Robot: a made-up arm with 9 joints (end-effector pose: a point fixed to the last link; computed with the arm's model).
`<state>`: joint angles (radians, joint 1 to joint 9).
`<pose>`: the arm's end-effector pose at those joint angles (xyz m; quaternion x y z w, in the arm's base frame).
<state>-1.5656 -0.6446 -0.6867 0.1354 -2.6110 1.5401 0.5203 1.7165 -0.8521</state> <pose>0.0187 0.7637 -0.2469 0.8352 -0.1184 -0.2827 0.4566</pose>
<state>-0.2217 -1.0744 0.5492 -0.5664 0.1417 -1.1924 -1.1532 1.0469 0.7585</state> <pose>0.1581 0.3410 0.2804 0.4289 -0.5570 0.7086 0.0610</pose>
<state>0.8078 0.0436 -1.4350 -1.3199 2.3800 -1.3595 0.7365 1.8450 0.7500</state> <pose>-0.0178 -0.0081 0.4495 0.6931 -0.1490 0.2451 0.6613</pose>
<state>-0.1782 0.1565 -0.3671 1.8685 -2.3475 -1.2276 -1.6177 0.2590 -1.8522</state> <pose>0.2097 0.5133 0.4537 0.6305 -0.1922 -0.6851 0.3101</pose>
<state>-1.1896 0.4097 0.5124 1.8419 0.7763 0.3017 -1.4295 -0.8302 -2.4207</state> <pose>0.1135 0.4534 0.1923 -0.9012 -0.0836 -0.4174 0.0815</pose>
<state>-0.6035 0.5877 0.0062 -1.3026 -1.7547 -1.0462 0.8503 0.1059 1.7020</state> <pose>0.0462 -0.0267 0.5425 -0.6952 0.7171 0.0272 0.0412</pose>
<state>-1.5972 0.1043 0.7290 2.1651 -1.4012 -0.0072 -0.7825 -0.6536 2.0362</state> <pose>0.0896 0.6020 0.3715 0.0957 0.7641 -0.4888 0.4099</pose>
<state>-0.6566 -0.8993 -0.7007 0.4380 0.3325 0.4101 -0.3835 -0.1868 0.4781</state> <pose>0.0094 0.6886 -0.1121 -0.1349 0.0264 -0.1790 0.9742</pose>
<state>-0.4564 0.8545 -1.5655 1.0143 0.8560 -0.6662 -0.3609 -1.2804 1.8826</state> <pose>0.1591 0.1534 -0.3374 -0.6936 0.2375 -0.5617 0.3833</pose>
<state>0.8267 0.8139 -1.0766 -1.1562 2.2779 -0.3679 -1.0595 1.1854 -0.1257</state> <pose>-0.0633 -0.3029 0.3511 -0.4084 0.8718 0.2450 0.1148</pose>
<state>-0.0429 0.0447 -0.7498 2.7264 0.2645 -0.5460 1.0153 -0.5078 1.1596</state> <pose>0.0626 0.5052 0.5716 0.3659 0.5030 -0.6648 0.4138</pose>
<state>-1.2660 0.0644 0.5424 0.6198 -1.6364 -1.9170 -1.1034 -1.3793 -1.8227</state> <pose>0.5280 0.3561 0.0616 -0.3393 -0.7537 -0.1195 0.5500</pose>
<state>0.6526 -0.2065 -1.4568 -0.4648 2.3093 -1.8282 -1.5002 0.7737 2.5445</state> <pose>0.3156 0.2559 0.1816 -0.2592 0.6855 -0.1027 0.6726</pose>
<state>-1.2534 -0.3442 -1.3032 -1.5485 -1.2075 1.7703 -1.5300 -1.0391 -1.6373</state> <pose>0.1974 0.0277 -0.3456 0.8036 0.3548 0.4551 0.1455</pose>
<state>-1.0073 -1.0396 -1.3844 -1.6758 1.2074 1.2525 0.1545 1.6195 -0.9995</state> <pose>0.0602 0.4294 -0.3005 -0.6922 0.1342 -0.4265 0.5665</pose>
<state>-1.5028 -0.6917 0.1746 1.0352 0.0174 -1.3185 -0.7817 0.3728 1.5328</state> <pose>0.1236 0.5867 0.0786 -0.8408 0.3132 -0.4329 0.0869</pose>
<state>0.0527 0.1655 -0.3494 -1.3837 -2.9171 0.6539 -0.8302 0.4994 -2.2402</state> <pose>0.1641 -0.1097 0.4757 0.4361 0.2806 -0.8190 0.2454</pose>
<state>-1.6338 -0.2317 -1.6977 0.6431 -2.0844 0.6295 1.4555 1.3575 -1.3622</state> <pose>-0.2224 0.4684 -0.3673 0.1834 -0.5126 -0.8349 0.0810</pose>
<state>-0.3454 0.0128 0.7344 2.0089 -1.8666 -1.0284 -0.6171 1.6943 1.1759</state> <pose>-0.3739 0.6182 0.4278 -0.2811 0.7333 0.1254 0.6062</pose>
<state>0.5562 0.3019 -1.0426 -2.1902 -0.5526 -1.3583 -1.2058 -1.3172 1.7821</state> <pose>-0.1704 -0.1415 0.4603 0.2015 0.1962 -0.0506 0.9583</pose>
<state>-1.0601 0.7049 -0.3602 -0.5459 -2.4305 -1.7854 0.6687 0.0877 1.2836</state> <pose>0.1850 -0.2977 0.0898 -0.7580 0.3724 0.2514 0.4728</pose>
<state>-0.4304 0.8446 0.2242 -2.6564 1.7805 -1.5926 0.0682 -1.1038 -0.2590</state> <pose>-0.1921 0.4196 0.3407 -0.6175 0.6417 -0.3451 0.2964</pose>
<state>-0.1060 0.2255 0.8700 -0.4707 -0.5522 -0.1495 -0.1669 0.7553 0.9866</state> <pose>0.0377 -0.0757 0.5156 -0.5789 0.0482 0.7996 0.1522</pose>
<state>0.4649 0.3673 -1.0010 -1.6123 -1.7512 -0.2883 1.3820 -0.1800 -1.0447</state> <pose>0.0835 -0.0922 0.4181 -0.1119 0.3765 -0.6928 0.6047</pose>
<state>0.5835 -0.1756 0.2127 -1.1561 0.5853 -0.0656 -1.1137 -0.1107 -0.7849</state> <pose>-0.1251 -0.0480 0.3396 -0.3078 -0.5092 -0.7086 0.3794</pose>
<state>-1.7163 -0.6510 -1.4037 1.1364 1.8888 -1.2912 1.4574 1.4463 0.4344</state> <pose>-0.4263 0.6073 0.0121 -0.2876 0.6430 0.3213 0.6330</pose>
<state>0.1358 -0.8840 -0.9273 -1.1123 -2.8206 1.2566 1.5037 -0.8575 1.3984</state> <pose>0.2859 0.3807 0.1257 0.6407 0.2385 0.5227 0.5094</pose>
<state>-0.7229 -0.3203 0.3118 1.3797 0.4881 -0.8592 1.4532 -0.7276 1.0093</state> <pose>0.2005 0.6213 0.3659 0.6354 -0.1981 -0.7440 0.0591</pose>
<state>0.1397 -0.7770 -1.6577 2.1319 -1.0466 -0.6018 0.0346 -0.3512 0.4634</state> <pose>-0.0078 0.8733 0.0804 -0.2973 0.1647 -0.7773 0.5294</pose>
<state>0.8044 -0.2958 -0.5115 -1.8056 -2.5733 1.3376 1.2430 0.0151 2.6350</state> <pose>-0.0355 0.0283 0.4387 -0.1072 -0.6526 -0.4458 0.6031</pose>
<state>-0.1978 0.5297 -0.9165 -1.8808 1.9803 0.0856 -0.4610 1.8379 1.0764</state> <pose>0.2506 -0.1009 0.1990 -0.2626 -0.4906 -0.3831 0.7373</pose>
